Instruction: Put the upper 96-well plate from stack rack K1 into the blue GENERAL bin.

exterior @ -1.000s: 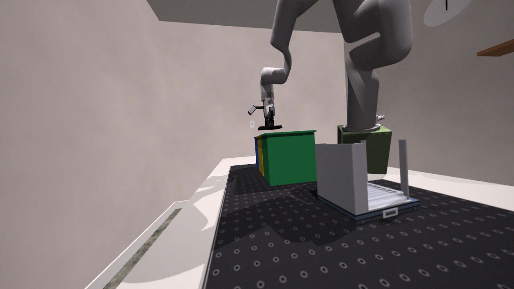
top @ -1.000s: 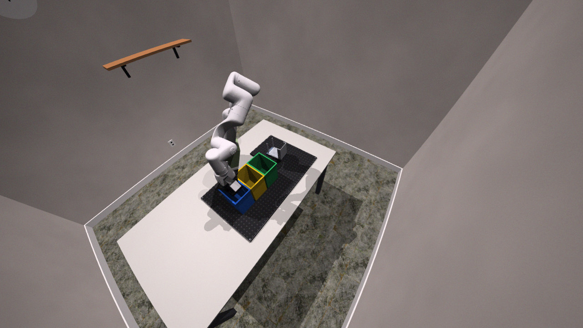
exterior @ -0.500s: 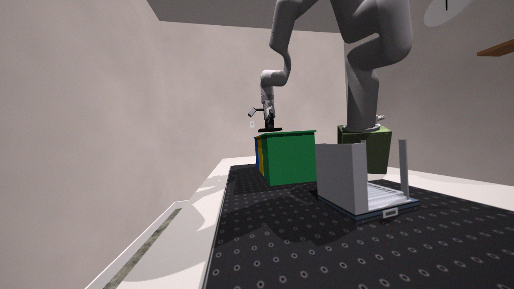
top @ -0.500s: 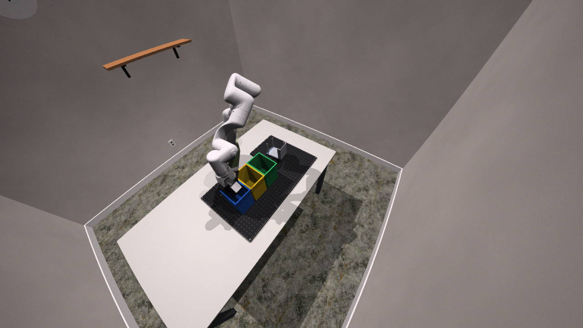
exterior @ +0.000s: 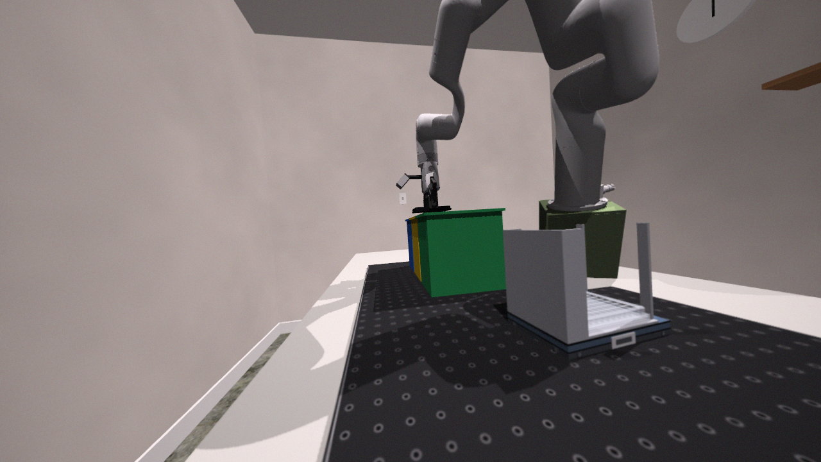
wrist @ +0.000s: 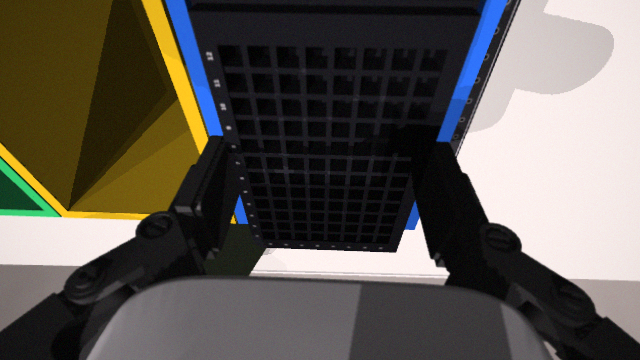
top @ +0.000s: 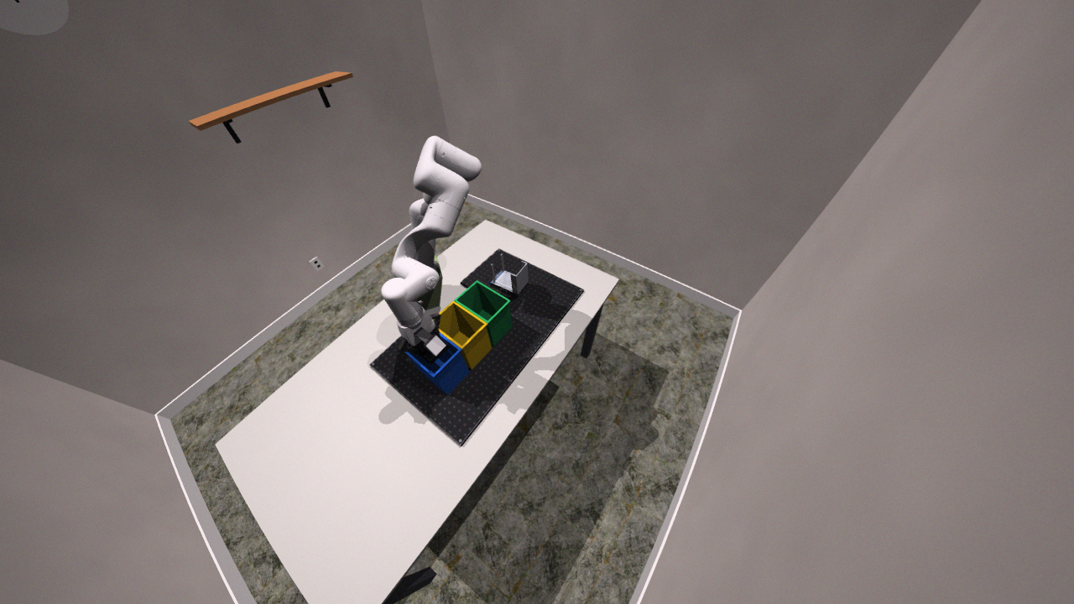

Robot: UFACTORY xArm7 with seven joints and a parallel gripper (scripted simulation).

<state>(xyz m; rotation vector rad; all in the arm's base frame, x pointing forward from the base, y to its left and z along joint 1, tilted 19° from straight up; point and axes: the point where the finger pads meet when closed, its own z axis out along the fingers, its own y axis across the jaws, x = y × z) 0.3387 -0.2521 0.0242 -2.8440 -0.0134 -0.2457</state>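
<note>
Right now the black 96-well plate is 10 mm below my hand. Round my hand: yellow bin 130 mm to the left, 130 mm below; then green bin 260 mm to the left, 130 mm below, 10 mm behind; then blue bin 130 mm below.
</note>
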